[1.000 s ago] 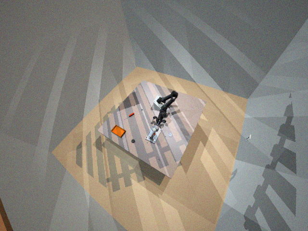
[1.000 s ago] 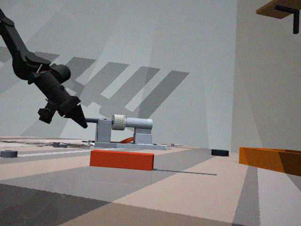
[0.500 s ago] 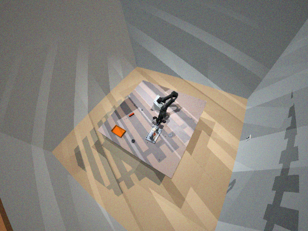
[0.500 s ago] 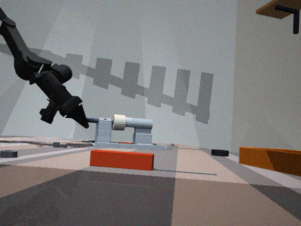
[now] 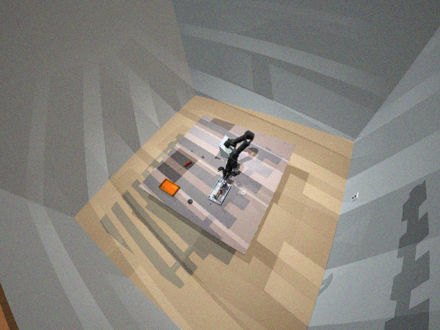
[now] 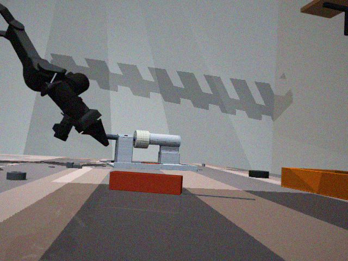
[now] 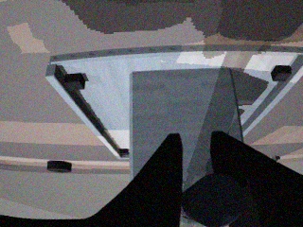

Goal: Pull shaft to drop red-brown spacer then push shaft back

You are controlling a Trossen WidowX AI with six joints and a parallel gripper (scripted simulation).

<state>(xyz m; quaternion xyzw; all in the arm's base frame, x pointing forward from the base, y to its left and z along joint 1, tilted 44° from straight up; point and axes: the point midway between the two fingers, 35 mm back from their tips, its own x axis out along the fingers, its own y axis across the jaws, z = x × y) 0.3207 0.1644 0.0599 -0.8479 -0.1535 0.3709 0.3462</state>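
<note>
Now: the red-brown spacer 120 mm ahead of my gripper tip and 50 mm below it. Also, from my gripper tip: black ring (350 mm ahead, 210 mm to the right, 50 mm below); orange tray (330 mm ahead, 500 mm to the right, 50 mm below).
</note>
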